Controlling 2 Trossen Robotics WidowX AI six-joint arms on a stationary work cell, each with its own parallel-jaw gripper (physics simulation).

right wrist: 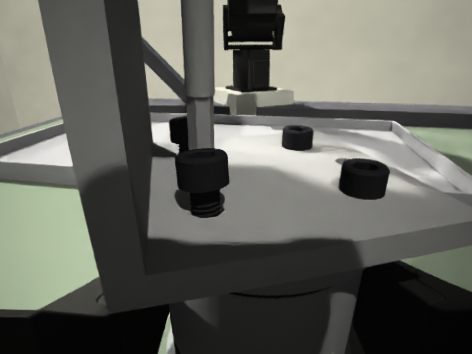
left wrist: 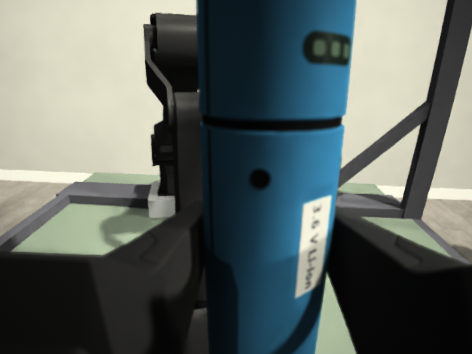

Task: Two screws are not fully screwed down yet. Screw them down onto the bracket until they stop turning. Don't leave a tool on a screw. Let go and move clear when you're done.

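Frame: origin at the left arm's base, x down, y back, z left, level; millimetres.
Seen in the pictures: left gripper, between the fingertips: (left wrist: 262,212); left arm's base, origin of its link: (right wrist: 250,89).
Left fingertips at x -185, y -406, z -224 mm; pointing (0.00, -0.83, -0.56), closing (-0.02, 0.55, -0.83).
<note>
Offsets run from my left fingertips to a thing's top centre. "spot": to the spot under its first point.
The blue electric screwdriver {spot: dx -34, dy +27, dz +21 mm} (left wrist: 272,150) stands upright between the fingers of my left gripper (left wrist: 262,212), which is shut on it. In the right wrist view, its grey bit {dx +138, dy +22, dz +9 mm} (right wrist: 200,120) points down at the front-left screw {dx +148, dy +12, dz +6 mm} (right wrist: 202,170); whether the tip is in the socket or just behind the head I cannot tell. That screw stands raised with thread showing. The back-left screw {dx +148, dy +46, dz +13 mm} (right wrist: 178,131), partly hidden by the bit, also stands raised. Two right-hand screws {dx +154, dy +4, dz +41 mm} (right wrist: 364,179) {dx +154, dy +39, dz +48 mm} (right wrist: 297,138) sit flush on the grey bracket {spot: dx +159, dy +2, dz +18 mm} (right wrist: 285,215). My right gripper (right wrist: 260,310) is shut on the bracket's round base (right wrist: 260,320).
The bracket's upright wall (right wrist: 82,125) rises at the left of the right wrist view. A white tray (right wrist: 37,171) lies behind the bracket. A black robot arm (left wrist: 185,140) stands behind the screwdriver in the left wrist view. A dark frame post (left wrist: 440,110) stands at the right there.
</note>
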